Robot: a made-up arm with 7 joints. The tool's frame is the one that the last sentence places.
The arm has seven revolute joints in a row. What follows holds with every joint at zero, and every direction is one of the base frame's.
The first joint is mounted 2 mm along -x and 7 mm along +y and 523 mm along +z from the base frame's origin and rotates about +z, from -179.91 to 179.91 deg.
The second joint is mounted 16 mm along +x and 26 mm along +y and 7 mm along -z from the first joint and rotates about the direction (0, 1, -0.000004), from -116.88 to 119.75 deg.
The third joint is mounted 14 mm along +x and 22 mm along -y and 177 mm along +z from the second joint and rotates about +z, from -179.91 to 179.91 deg.
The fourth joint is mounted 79 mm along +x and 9 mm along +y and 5 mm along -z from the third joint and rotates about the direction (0, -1, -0.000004), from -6.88 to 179.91 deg.
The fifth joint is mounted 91 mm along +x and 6 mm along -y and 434 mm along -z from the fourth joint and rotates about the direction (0, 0.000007, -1), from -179.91 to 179.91 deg.
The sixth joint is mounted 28 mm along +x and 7 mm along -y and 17 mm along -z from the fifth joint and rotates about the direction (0, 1, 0.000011), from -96.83 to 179.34 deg.
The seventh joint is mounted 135 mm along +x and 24 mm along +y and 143 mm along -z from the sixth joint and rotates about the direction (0, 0.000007, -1), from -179.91 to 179.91 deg.
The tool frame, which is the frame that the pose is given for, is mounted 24 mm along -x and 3 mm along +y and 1 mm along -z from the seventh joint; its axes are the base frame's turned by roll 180, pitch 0 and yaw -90 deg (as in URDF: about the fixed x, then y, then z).
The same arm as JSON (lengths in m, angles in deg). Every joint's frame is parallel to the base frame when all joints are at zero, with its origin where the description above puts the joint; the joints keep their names.
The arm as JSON. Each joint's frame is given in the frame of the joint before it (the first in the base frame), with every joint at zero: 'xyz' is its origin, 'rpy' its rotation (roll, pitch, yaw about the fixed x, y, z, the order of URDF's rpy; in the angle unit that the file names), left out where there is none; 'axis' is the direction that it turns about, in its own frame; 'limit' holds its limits. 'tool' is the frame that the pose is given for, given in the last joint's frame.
{"units": {"length": "m", "angle": "deg"}, "joints": [
  {"name": "joint 1", "type": "revolute", "origin": {"xyz": [-0.002, 0.007, 0.523]}, "axis": [0.0, 0.0, 1.0], "limit": {"lower": -179.91, "upper": 179.91}},
  {"name": "joint 2", "type": "revolute", "origin": {"xyz": [0.016, 0.026, -0.007]}, "axis": [0.0, 1.0, 0.0], "limit": {"lower": -116.88, "upper": 119.75}},
  {"name": "joint 3", "type": "revolute", "origin": {"xyz": [0.014, -0.022, 0.177]}, "axis": [0.0, 0.0, 1.0], "limit": {"lower": -179.91, "upper": 179.91}},
  {"name": "joint 4", "type": "revolute", "origin": {"xyz": [0.079, 0.009, -0.005]}, "axis": [0.0, -1.0, 0.0], "limit": {"lower": -6.88, "upper": 179.91}},
  {"name": "joint 5", "type": "revolute", "origin": {"xyz": [0.091, -0.006, -0.434]}, "axis": [0.0, 0.0, -1.0], "limit": {"lower": -179.91, "upper": 179.91}},
  {"name": "joint 6", "type": "revolute", "origin": {"xyz": [0.028, -0.007, -0.017]}, "axis": [0.0, 1.0, 0.0], "limit": {"lower": -96.83, "upper": 179.34}},
  {"name": "joint 7", "type": "revolute", "origin": {"xyz": [0.135, 0.024, -0.143]}, "axis": [0.0, 0.0, -1.0], "limit": {"lower": -179.91, "upper": 179.91}}
], "tool": {"origin": {"xyz": [-0.024, 0.003, -0.001], "rpy": [180.0, 0.0, -90.0]}}}

